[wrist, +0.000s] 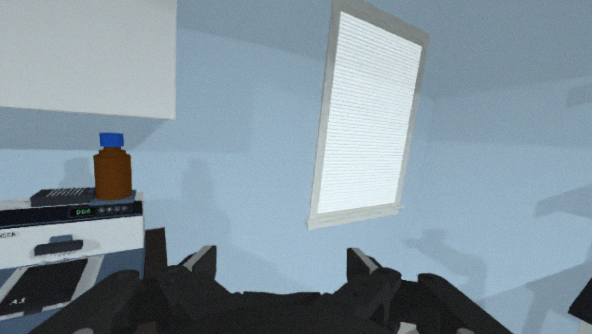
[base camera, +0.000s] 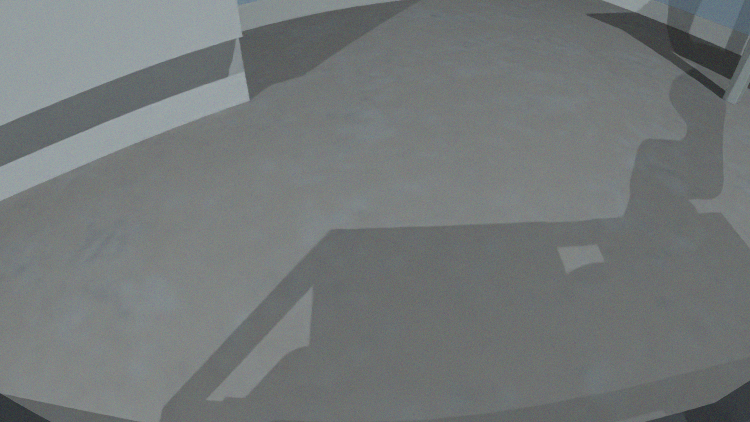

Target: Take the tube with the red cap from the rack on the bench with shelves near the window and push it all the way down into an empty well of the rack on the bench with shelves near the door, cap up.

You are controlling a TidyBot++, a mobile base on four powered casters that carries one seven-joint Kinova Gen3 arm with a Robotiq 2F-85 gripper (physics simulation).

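Frame: origin at the arm's base, x ahead, y left, z up, level; millimetres.
Seen in the pictures: gripper, fingertip midpoint: (wrist: 282,261).
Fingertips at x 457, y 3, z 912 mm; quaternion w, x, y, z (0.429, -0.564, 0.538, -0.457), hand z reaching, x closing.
Observation:
A point is followed by its place in that frame.
My gripper (wrist: 282,261) {z 912, x 457, y 3 mm} is open and empty in the wrist view, its two dark fingers wide apart with the blue wall behind them. A window (wrist: 370,120) {z 1064, x 1859, y -538 mm} with a white blind is on that wall, above and to the right of the fingers. The tube with the red cap, the two racks and the benches with shelves cannot be made out in either view.
In the wrist view, a brown bottle (wrist: 113,175) {z 815, x 957, y 470 mm} with a blue cap stands on a white appliance (wrist: 110,235) {z 647, x 933, y 471 mm} at the left, under a white cabinet (wrist: 85,55) {z 1116, x 934, y 508 mm}. In the base camera view, a white cabinet base (base camera: 104,41) {z -177, x 648, y 416 mm} is at the upper left and a pale leg (base camera: 740,78) {z -321, x 872, y -988 mm} at the right edge.

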